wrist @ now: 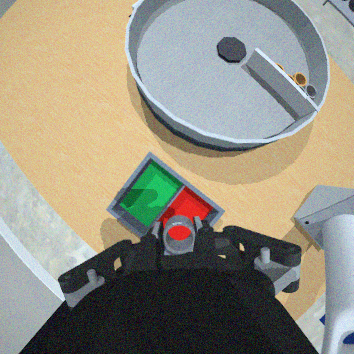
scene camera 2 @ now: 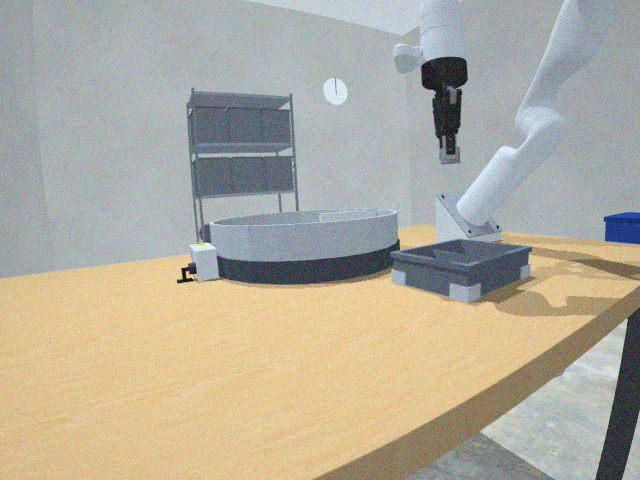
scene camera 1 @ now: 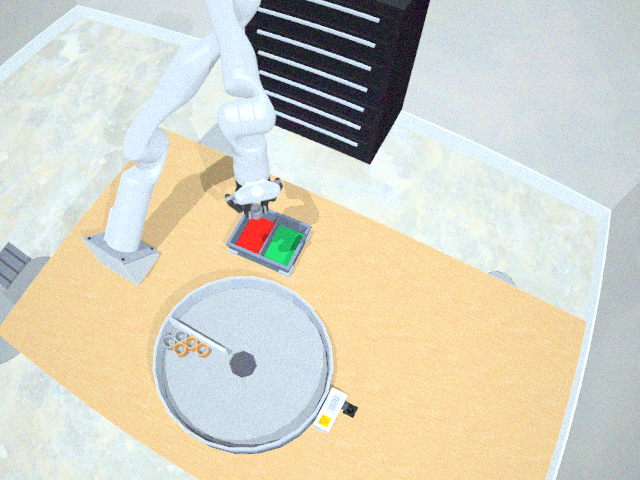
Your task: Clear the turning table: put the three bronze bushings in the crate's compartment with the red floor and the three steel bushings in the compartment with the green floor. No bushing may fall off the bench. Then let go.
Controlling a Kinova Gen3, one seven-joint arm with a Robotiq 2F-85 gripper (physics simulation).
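Places are measured from the arm's base along level axes (x ahead, y left, z up), in metres.
Where they show: gripper, between the fingertips: [wrist: 178, 227] [scene camera 2: 448, 160] [scene camera 1: 256, 213]; arm's base, origin of its link: [wrist: 341, 227] [scene camera 2: 470, 213] [scene camera 1: 122, 244].
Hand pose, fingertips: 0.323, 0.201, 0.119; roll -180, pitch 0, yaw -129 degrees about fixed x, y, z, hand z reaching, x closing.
Observation:
Things, the pixels of their top centre, and the offset from my fingertips, as dx, dy, dz. "*": a spot on its surface instead.
- steel bushing, centre of its top: [wrist: 179, 238] [scene camera 2: 449, 147] [scene camera 1: 255, 208] -0.003, +0.002, +0.020
- crate, centre of its top: [scene camera 2: 462, 249] [wrist: 163, 210] [scene camera 1: 268, 234] +0.007, +0.034, -0.147
- red compartment, a spot on its surface: [wrist: 192, 202] * -0.031, -0.011, -0.191
- green compartment, a spot on its surface: [wrist: 155, 185] * +0.053, +0.016, -0.191
- divider bar, a spot on its surface: [wrist: 282, 85] [scene camera 1: 197, 334] * +0.003, -0.304, -0.115
- hub, centre of its top: [scene camera 1: 242, 363] [wrist: 231, 47] +0.131, -0.307, -0.136
- white box, a spot on its surface: [scene camera 2: 204, 260] * +0.368, -0.255, -0.159
My gripper [scene camera 1: 256, 210] [scene camera 2: 449, 148] [wrist: 178, 227] is shut on a steel bushing [scene camera 2: 450, 160] [wrist: 179, 248], held high above the crate [scene camera 1: 258, 257] [scene camera 2: 431, 273]. In the wrist view red floor shows through its bore. The red compartment [scene camera 1: 251, 236] [wrist: 192, 202] and the green compartment [scene camera 1: 281, 237] [wrist: 155, 185] show no bushings; part of the red one is hidden. On the turning table [scene camera 1: 284, 320] [scene camera 2: 299, 242] [wrist: 180, 75], two steel bushings [scene camera 1: 164, 342] [scene camera 1: 180, 331] and three bronze bushings [scene camera 1: 179, 355] [scene camera 1: 202, 355] [scene camera 1: 186, 342] lie together beside the divider bar.
The divider bar [scene camera 1: 199, 335] [wrist: 282, 85] runs from the hub [scene camera 1: 242, 363] [wrist: 231, 49] to the turning table's raised wall. A white box [scene camera 1: 330, 408] [scene camera 2: 204, 260] with a black part stands against that wall. The arm's base [scene camera 1: 121, 255] [scene camera 2: 460, 222] stands near the crate. A black drawer cabinet [scene camera 1: 385, 103] stands behind the bench.

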